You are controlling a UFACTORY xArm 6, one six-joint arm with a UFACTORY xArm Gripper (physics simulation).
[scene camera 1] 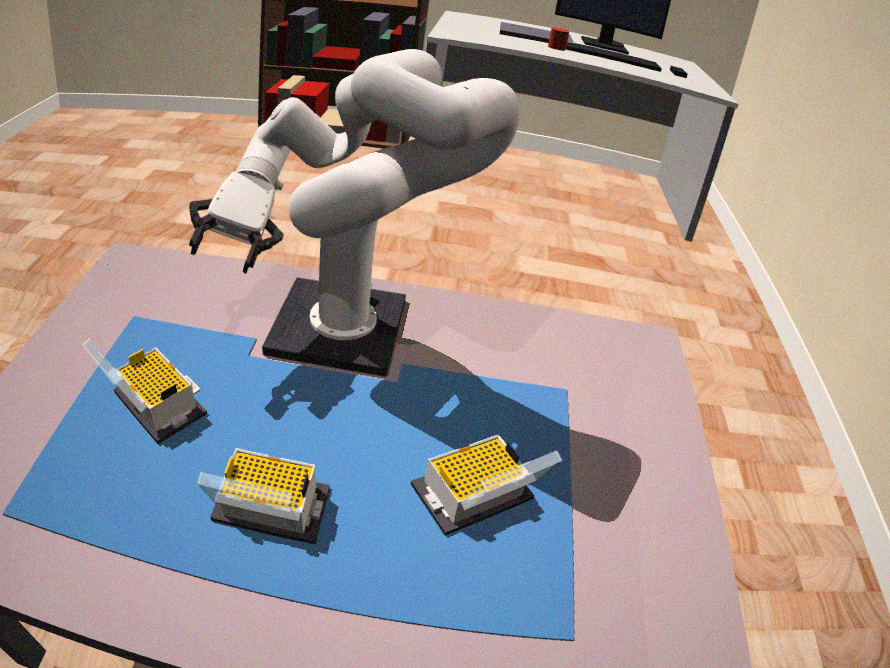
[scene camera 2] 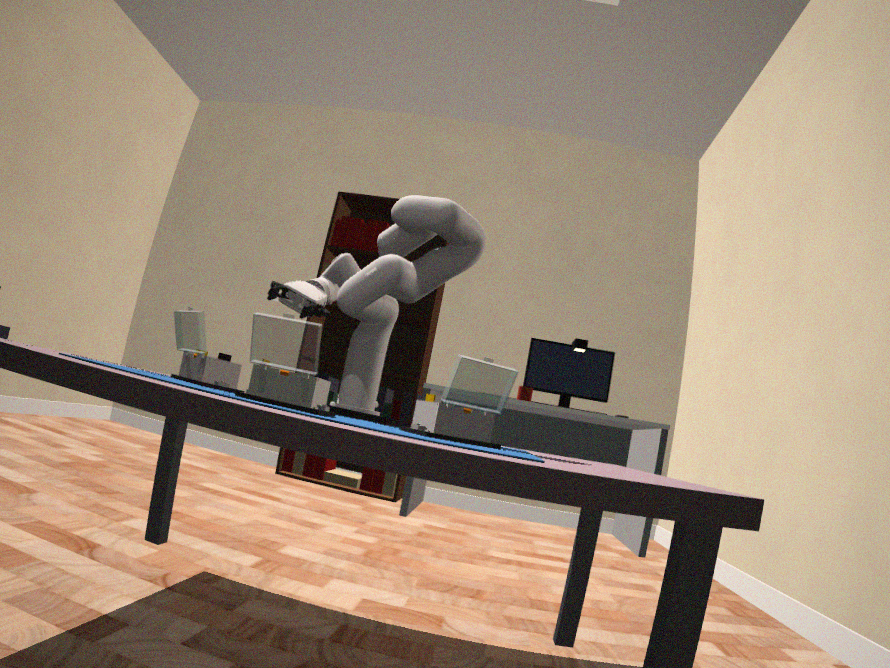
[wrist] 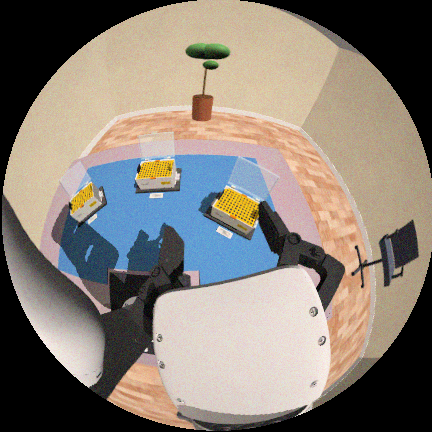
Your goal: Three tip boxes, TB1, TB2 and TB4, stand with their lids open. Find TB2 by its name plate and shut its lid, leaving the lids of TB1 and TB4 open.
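Frame: origin at the arm's base, x ahead, y left, z up, level; metres.
Seen in the pictures: gripper, between the fingertips: (scene camera 1: 219, 259) (scene camera 2: 286, 303) (wrist: 216, 223); arm's base, origin of its link: (scene camera 1: 343, 319) (scene camera 2: 354, 410).
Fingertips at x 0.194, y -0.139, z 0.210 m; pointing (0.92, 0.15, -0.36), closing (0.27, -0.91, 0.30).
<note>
Pixels of each thing's middle, then the offset from my fingertips to it. "*": a spot on its surface instead. Level surfaces: height alone.
- box, middle of its body: (scene camera 1: 161, 385) (scene camera 2: 213, 372) (wrist: 234, 212) dz -0.192, dx +0.121, dy -0.067 m
- left lid, middle of its body: (scene camera 1: 114, 375) (scene camera 2: 189, 330) (wrist: 252, 178) dz -0.120, dx +0.193, dy -0.099 m
- middle lid, a spot on its surface: (scene camera 2: 276, 341) (wrist: 160, 143) * dz -0.121, dx +0.309, dy +0.200 m
- right lid, middle of its body: (scene camera 1: 510, 481) (scene camera 2: 480, 385) (wrist: 73, 178) dz -0.120, dx +0.139, dy +0.513 m
- blue mat, height of its surface: dz -0.225 m
- pink table, height of its surface: dz -0.228 m
Three white tip boxes with yellow tip racks stand apart with clear lids raised: one box (scene camera 1: 161, 402) (scene camera 2: 219, 372) (wrist: 235, 211) at the left in scene camera 1, one (scene camera 1: 265, 485) (scene camera 2: 278, 388) (wrist: 156, 175) in the middle, one (scene camera 1: 478, 470) (scene camera 2: 463, 422) (wrist: 86, 202) at the right. Their lids are the left lid (scene camera 1: 100, 359) (scene camera 2: 189, 330) (wrist: 252, 175), middle lid (scene camera 2: 276, 341) (wrist: 157, 145) and right lid (scene camera 1: 544, 465) (scene camera 2: 480, 382). Small white name plates (wrist: 224, 232) (wrist: 156, 195) (wrist: 92, 218) lie by the boxes; their writing is too small to read. My gripper (scene camera 1: 220, 260) (scene camera 2: 291, 302) (wrist: 216, 223) is open and empty, high above the table, away from the boxes.
The boxes stand on a blue mat (scene camera 1: 373, 575) (wrist: 200, 180) on the pink table (scene camera 1: 647, 575). The black arm base (scene camera 1: 294, 316) is at the mat's rear edge. A bookshelf (scene camera 1: 271, 61) and a white desk (scene camera 1: 460, 27) stand behind. The raised lids stick up above the boxes.
</note>
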